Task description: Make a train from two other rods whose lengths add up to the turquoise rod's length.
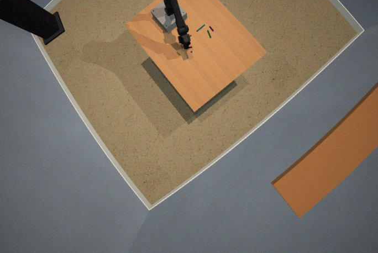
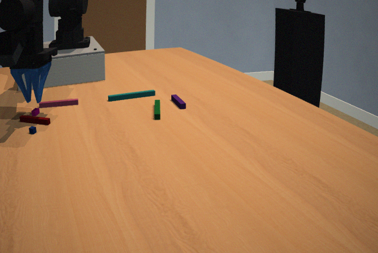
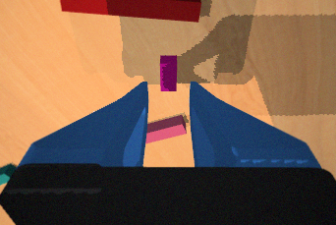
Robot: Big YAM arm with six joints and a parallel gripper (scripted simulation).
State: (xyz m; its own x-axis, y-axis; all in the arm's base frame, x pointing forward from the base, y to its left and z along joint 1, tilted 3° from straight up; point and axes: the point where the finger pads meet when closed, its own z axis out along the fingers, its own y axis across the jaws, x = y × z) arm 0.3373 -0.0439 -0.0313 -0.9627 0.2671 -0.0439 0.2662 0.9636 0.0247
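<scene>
Right now my hand is 30 mm above the magenta rod. The rest, counted from my hand: pink rod (50 mm to the left, 50 mm behind, 30 mm below); blue rod (100 mm ahead, 30 mm below, 10 mm to the left); red rod (40 mm ahead, 30 mm below, 10 mm to the left).
</scene>
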